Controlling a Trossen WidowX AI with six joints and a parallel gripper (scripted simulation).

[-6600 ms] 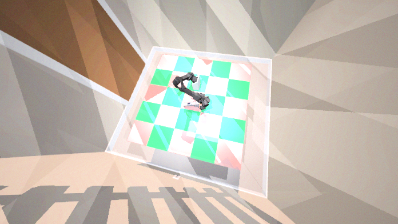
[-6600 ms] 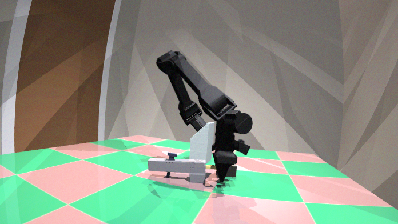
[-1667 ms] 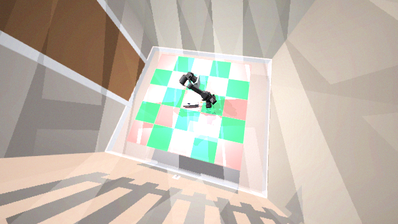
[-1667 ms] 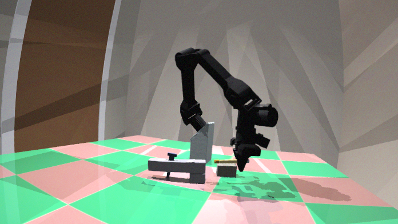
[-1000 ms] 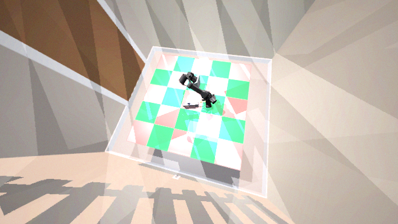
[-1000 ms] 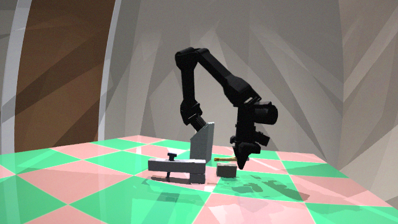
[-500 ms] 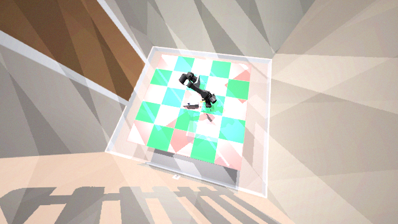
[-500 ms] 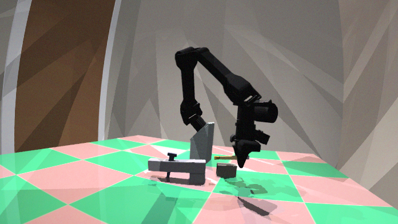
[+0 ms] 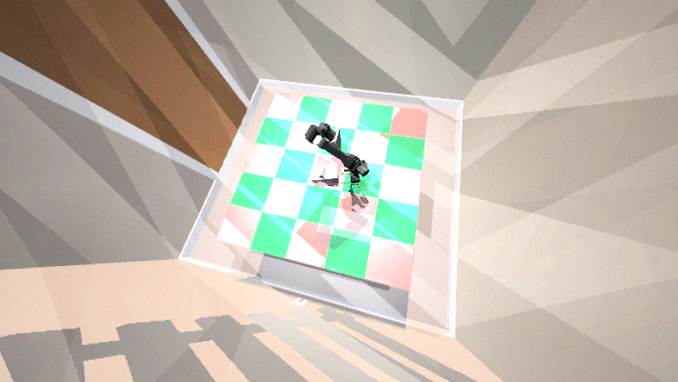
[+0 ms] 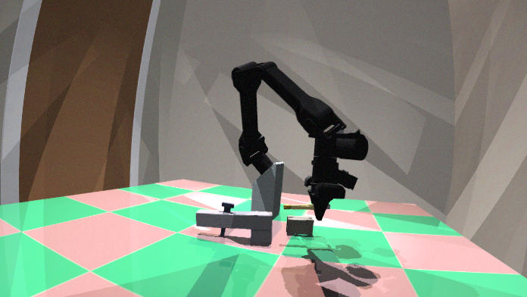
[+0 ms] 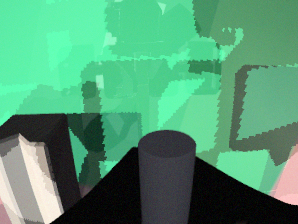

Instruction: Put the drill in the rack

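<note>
My gripper tip is now 40 mm to the left of the drill, 30 mm below it and 10 mm short of it. The rest, counted from my gripper tip: rack: 60 mm to the right, 60 mm behind, 40 mm below; key: 210 mm to the right, 80 mm ahead.
</note>
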